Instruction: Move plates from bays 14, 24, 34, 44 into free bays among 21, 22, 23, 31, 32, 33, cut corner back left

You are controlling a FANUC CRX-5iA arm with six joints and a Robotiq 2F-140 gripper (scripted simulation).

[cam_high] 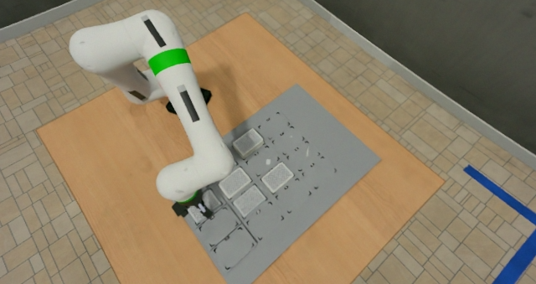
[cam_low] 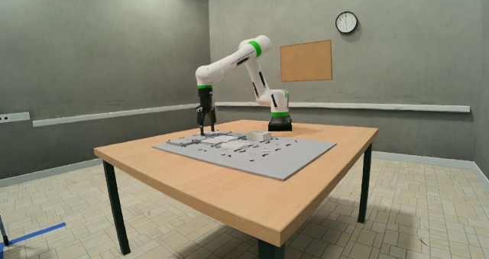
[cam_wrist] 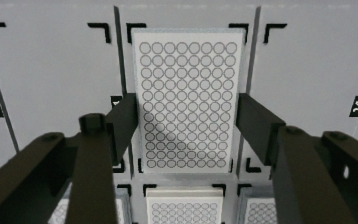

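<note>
Right now my hand is 20 mm above the sealed 96-well plate. The rest, counted from my hand: sealed deep-well block: 70 mm behind, 340 mm to the left, 20 mm below.
</note>
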